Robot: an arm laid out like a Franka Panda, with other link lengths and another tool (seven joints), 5 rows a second.
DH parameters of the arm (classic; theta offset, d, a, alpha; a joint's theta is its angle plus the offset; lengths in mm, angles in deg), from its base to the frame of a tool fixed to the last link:
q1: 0 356.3 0 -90
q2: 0 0 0 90
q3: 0 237 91.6 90
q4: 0 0 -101.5 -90
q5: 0 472.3 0 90
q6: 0 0 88 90
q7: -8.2 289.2 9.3 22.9
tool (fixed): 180 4.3 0 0
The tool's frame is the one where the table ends.
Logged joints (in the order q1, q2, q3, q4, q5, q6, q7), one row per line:
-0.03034 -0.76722 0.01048 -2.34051 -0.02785 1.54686 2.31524
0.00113 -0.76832 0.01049 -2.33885 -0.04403 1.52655 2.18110
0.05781 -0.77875 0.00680 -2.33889 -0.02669 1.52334 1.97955
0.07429 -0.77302 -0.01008 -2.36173 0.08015 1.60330 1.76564
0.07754 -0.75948 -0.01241 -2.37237 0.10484 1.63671 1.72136
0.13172 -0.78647 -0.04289 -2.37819 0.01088 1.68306 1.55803
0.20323 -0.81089 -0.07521 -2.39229 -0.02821 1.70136 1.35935
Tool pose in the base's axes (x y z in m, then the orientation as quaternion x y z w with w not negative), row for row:
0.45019 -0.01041 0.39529 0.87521 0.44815 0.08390 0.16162
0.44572 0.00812 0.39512 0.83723 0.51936 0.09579 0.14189
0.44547 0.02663 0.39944 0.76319 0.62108 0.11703 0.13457
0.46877 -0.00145 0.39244 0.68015 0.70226 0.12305 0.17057
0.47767 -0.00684 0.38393 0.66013 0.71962 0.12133 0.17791
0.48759 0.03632 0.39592 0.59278 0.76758 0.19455 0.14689
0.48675 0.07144 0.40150 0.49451 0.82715 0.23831 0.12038
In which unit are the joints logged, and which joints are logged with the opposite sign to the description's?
The joints are logged in radians. Opposite sign: q5.
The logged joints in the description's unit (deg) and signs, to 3 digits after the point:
-1.738 -43.958 0.600 -134.101 1.596 88.629 132.653
0.065 -44.021 0.601 -134.006 2.523 87.465 124.968
3.312 -44.619 0.390 -134.009 1.529 87.281 113.420
4.257 -44.291 -0.578 -135.317 -4.592 91.862 101.164
4.443 -43.515 -0.711 -135.927 -6.007 93.777 98.627
7.547 -45.061 -2.457 -136.260 -0.623 96.432 89.269
11.644 -46.461 -4.309 -137.068 1.616 97.481 77.885

